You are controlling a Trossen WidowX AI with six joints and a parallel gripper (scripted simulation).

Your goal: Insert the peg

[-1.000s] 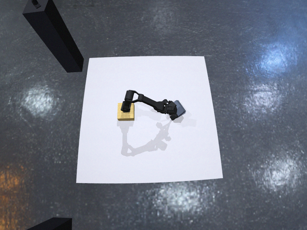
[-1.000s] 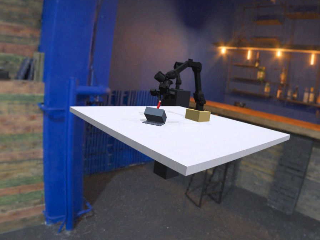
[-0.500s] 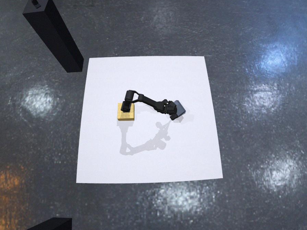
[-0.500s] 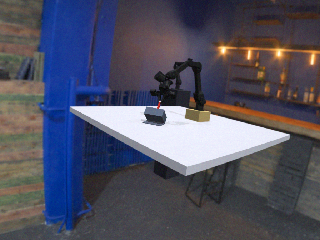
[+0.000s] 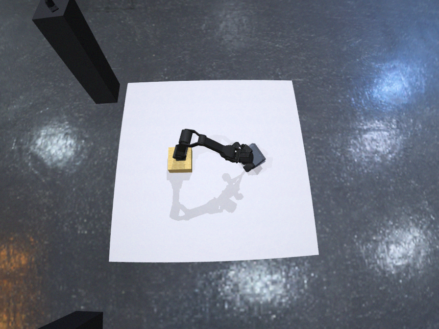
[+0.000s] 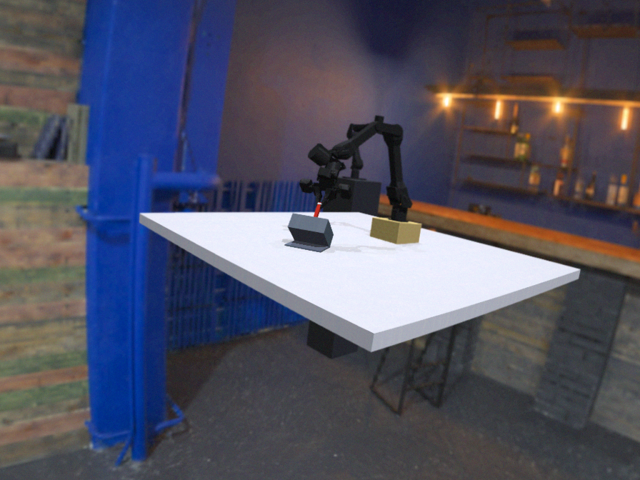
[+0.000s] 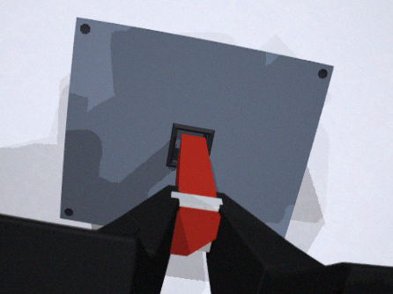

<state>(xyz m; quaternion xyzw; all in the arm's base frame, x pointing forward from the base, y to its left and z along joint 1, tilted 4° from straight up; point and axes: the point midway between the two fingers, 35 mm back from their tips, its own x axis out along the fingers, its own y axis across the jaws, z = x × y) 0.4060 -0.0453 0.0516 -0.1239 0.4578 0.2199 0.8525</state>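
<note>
Right now the panel is 5 cm ahead of my gripper tip, 3 cm to the left of it and 8 cm below it. Round my gripper tip: red peg: right at my gripper tip.
</note>
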